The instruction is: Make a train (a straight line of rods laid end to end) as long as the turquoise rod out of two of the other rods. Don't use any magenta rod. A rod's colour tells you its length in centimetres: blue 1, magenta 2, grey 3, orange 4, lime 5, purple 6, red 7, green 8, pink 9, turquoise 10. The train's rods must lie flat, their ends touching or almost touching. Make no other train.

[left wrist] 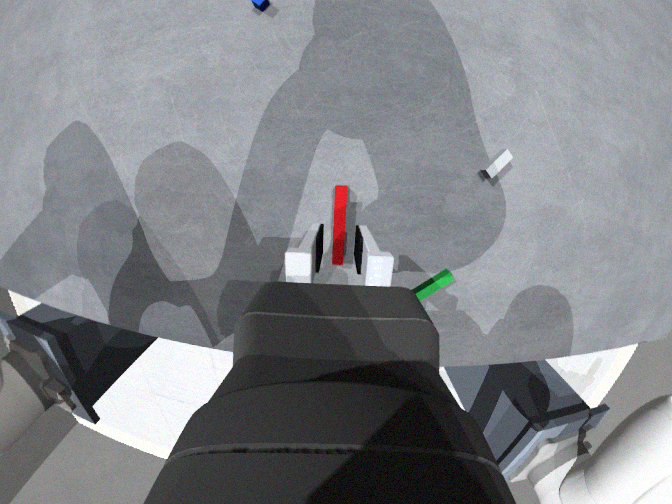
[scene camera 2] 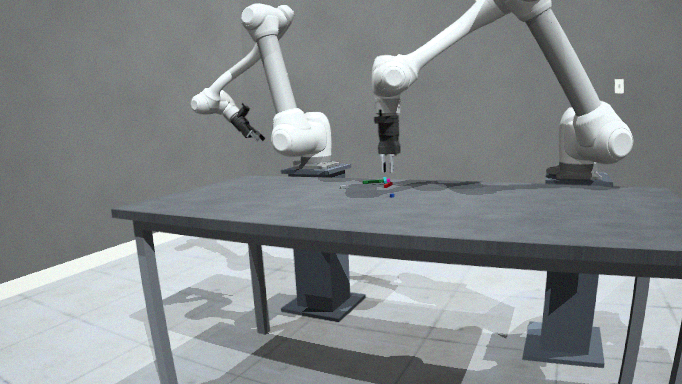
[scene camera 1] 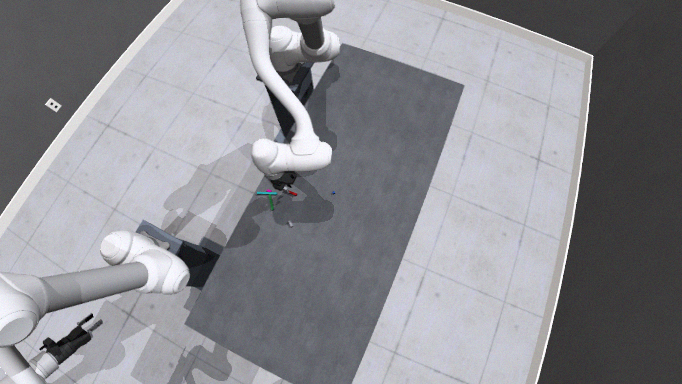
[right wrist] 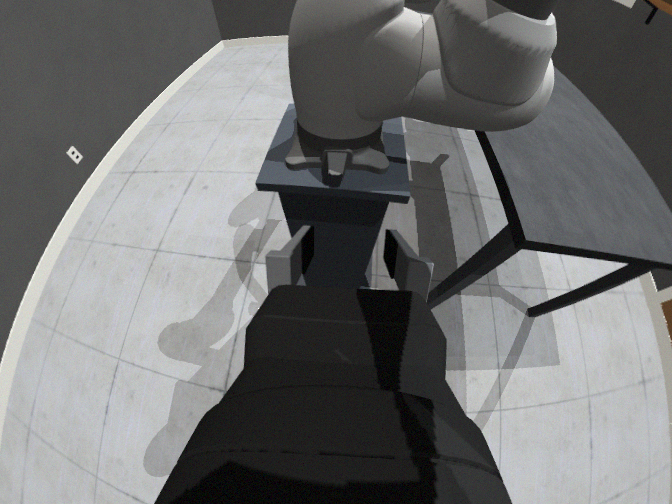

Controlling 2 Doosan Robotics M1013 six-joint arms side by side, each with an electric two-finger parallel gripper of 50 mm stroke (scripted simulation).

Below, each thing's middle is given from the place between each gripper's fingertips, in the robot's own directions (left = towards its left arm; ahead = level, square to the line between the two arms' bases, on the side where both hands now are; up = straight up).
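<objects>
I see my left hand (scene camera 2: 387,172), and it is 6 cm above the red rod (left wrist: 340,191).
My right hand (scene camera 1: 97,318) is 150 mm above the red rod, 930 mm to the right of it and 390 mm short of it. Going by its middle, the red rod is nearer to my left hand than to my right hand.
</objects>
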